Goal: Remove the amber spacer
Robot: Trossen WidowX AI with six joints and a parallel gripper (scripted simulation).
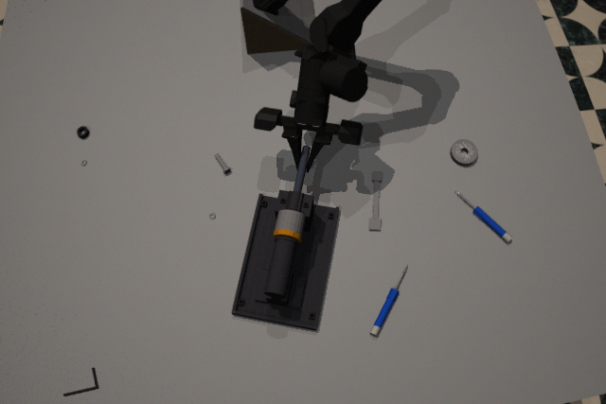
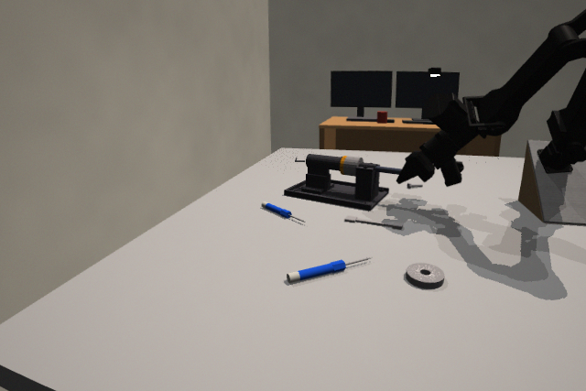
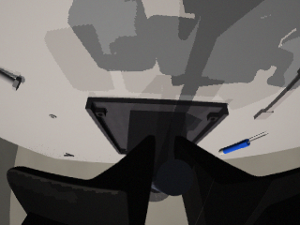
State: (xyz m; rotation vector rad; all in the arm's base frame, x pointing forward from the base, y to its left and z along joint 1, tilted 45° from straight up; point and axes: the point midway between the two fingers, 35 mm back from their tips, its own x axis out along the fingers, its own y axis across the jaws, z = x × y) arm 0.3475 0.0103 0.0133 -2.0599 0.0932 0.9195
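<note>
Now: hand 70 mm short of the shaft and 30 mm to the left of it. The rest, counted from my hand: bolt 40 mm behind, 150 mm to the right, 70 mm below; then amber spacer 150 mm ahead, 60 mm to the right; then grey bar 90 mm ahead, 120 mm to the left, 80 mm below.
</note>
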